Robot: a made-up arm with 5 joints. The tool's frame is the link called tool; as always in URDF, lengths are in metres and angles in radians. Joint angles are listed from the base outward.
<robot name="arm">
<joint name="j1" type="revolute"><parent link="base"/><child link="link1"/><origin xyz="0.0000 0.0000 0.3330" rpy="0.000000 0.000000 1.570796"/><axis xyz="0 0 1"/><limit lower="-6.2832" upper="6.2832"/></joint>
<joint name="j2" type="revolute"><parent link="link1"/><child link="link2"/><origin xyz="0.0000 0.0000 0.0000" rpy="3.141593 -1.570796 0.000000"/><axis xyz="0 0 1"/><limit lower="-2.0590" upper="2.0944"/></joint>
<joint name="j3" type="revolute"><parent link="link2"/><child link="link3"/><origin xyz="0.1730 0.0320 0.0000" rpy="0.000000 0.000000 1.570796"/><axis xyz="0 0 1"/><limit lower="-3.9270" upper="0.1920"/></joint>
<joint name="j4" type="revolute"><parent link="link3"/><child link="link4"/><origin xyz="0.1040 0.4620 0.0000" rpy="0.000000 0.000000 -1.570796"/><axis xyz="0 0 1"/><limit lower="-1.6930" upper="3.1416"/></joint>
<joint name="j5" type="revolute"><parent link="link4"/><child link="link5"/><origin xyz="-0.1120 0.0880 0.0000" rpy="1.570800 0.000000 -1.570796"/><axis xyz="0 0 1"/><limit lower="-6.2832" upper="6.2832"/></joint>
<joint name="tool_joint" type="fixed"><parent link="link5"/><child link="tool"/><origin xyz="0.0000 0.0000 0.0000" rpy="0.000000 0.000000 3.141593"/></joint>
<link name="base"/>
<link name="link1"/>
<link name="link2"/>
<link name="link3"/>
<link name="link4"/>
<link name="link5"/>
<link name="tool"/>
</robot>
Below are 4 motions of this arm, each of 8 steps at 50 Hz.
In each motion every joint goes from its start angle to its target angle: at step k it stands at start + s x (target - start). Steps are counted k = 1, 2, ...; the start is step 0. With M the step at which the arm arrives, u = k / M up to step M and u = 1 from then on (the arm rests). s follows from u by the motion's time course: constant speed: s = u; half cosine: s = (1 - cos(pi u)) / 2; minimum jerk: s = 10 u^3 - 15 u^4 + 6 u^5.
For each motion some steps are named. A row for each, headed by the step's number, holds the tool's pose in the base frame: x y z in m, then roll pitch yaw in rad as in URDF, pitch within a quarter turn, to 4 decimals.
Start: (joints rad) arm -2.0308 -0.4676 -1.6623 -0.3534 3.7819
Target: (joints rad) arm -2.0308 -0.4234 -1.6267 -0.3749 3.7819
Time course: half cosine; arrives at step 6
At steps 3, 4, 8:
3: -0.1362 -0.2750 0.9648 0.4560 0.5339 -1.2637
4: -0.1408 -0.2842 0.9582 0.4679 0.5443 -1.2577
8: -0.1453 -0.2933 0.9515 0.4798 0.5547 -1.2514

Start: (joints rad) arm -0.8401 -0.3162 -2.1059 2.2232 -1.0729
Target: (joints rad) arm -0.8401 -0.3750 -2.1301 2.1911 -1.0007
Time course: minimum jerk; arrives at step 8
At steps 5, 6, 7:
5: 0.1907 -0.2128 0.8520 2.8992 -0.1462 0.1983
6: 0.1865 -0.2081 0.8568 2.8839 -0.1594 0.1888
7: 0.1844 -0.2057 0.8593 2.8761 -0.1662 0.1840

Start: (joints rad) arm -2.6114 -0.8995 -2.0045 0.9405 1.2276
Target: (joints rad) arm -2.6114 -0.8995 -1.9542 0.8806 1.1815
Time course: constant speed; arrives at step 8
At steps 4, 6, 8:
4: 0.0231 0.0135 1.0633 -1.1482 -0.3365 1.9536
6: 0.0182 0.0107 1.0632 -1.1440 -0.3466 1.9477
8: 0.0134 0.0078 1.0630 -1.1397 -0.3568 1.9417

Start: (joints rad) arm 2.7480 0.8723 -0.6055 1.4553 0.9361
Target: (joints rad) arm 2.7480 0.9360 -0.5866 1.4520 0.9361
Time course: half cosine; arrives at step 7
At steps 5, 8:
5: 0.0222 -0.0092 -0.1208 1.3052 0.6177 1.0209
8: 0.0289 -0.0120 -0.1199 1.2871 0.6153 1.0105

